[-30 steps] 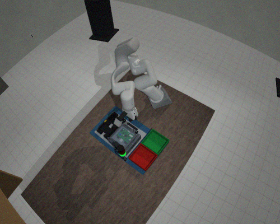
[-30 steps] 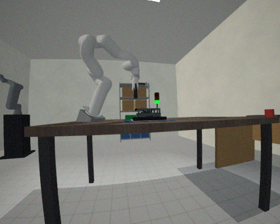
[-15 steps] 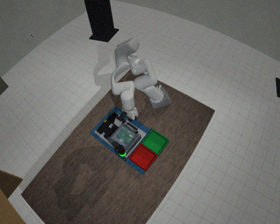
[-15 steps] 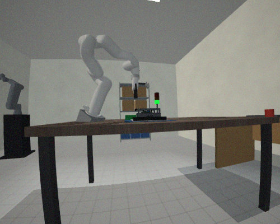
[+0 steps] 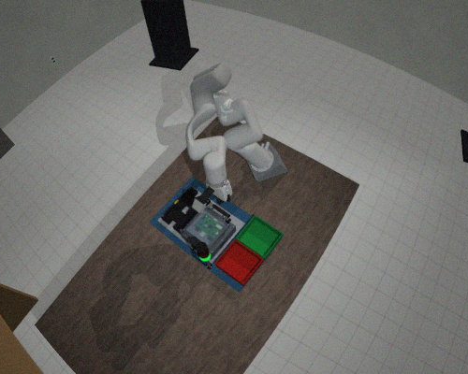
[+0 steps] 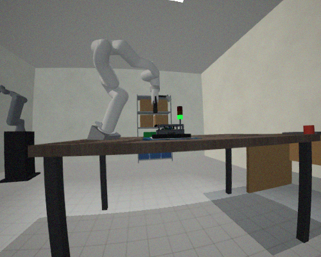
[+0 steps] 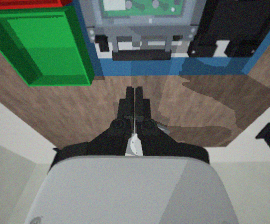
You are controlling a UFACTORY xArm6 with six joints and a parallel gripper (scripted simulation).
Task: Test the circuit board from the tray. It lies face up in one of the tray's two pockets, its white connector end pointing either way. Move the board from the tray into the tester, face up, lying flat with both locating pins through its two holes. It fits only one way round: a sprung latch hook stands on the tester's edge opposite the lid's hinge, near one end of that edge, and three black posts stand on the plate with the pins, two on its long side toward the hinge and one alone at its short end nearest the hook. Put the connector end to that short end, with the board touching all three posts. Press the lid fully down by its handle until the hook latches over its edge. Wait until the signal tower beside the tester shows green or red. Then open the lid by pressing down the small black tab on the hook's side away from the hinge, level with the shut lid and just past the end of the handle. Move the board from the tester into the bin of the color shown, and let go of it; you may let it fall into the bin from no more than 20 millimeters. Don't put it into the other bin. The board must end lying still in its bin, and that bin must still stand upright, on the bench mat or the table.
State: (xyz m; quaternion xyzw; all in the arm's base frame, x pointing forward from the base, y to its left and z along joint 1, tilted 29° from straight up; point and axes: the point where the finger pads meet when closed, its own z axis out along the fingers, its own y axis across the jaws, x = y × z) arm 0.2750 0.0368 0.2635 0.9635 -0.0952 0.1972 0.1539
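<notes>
Right now my hand is 3 cm short of the black latch block, 4 cm to the right of it and 12 cm above it. The rest, counted from my hand: tester lid 8 cm ahead, 3 cm to the right, 12 cm below; then tester plate 9 cm ahead, 3 cm to the right, 14 cm below; then green circuit board 8 cm ahead, 3 cm to the right, 14 cm below.
</notes>
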